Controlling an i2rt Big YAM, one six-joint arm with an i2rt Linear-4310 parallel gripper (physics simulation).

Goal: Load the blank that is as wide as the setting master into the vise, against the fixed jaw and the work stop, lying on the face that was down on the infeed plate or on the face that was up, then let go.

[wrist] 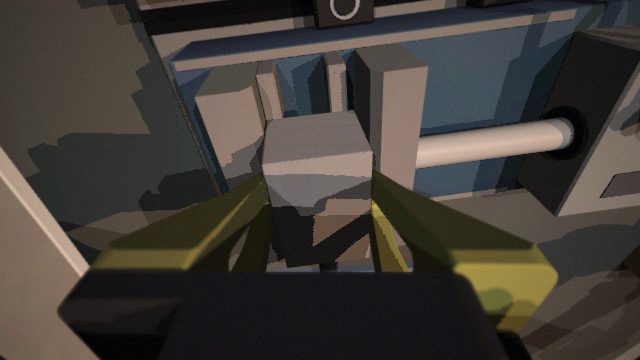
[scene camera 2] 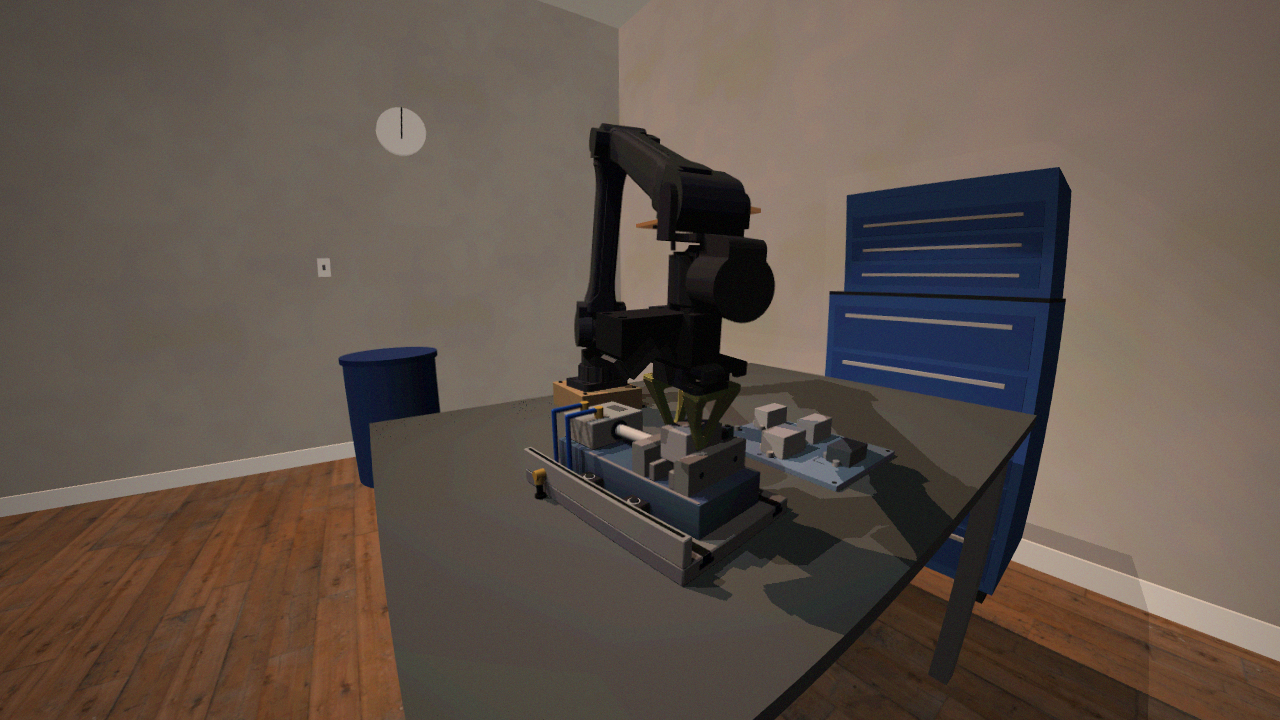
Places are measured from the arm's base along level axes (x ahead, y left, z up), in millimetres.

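Pixels of known places: gripper, fingertip midpoint: (wrist: 320, 180) (scene camera 2: 687, 441); arm's base, origin of the base link: (scene camera 2: 597, 384).
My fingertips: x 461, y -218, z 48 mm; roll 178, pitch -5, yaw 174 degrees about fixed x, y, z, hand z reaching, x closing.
Ahead of a thing's pixels: the offset from my fingertips to its middle. "spot": to the spot under its first point.
A grey blank @[1 mm ahead, 6 mm left, 0 mm up] (scene camera 2: 675, 443) (wrist: 317, 150) is upright between the fingers, over the gap between the vise jaws, its top above them. My gripper (scene camera 2: 690, 431) (wrist: 320, 180) is shut on it, one yellow finger on the fixed jaw's side, the other on the moving jaw's side. The fixed jaw (scene camera 2: 711, 469) (wrist: 230, 117) is at the left in the wrist view; the moving jaw (wrist: 404, 110) is at the right, on a pale rod. Two thin upright strips @[17 mm ahead, 6 mm left, 28 mm down] (wrist: 270, 92) @[13 mm back, 6 mm left, 28 mm down] (wrist: 336, 85) stand between the jaws. The blank's underside and its contact with the work stop are hidden.
The blue infeed plate @[8 mm back, 300 mm left, 94 mm down] (scene camera 2: 836, 480) beside the vise carries several blocks, three pale @[96 mm back, 356 mm left, 72 mm down] (scene camera 2: 770, 414) @[2 mm back, 345 mm left, 72 mm down] (scene camera 2: 814, 427) @[12 mm back, 253 mm left, 72 mm down] (scene camera 2: 783, 441) and one dark @[80 mm ahead, 289 mm left, 78 mm down] (scene camera 2: 844, 452). A long rail @[spot: 19 mm back, 94 mm right, 61 mm down] (scene camera 2: 613, 512) runs along the vise's near side. Blue hoses @[spot: 179 mm back, 65 mm right, 23 mm down] (scene camera 2: 554, 434) and the rod's housing @[spot: 129 mm back, 37 mm right, 10 mm down] (scene camera 2: 592, 429) (wrist: 580, 120) stand at its end.
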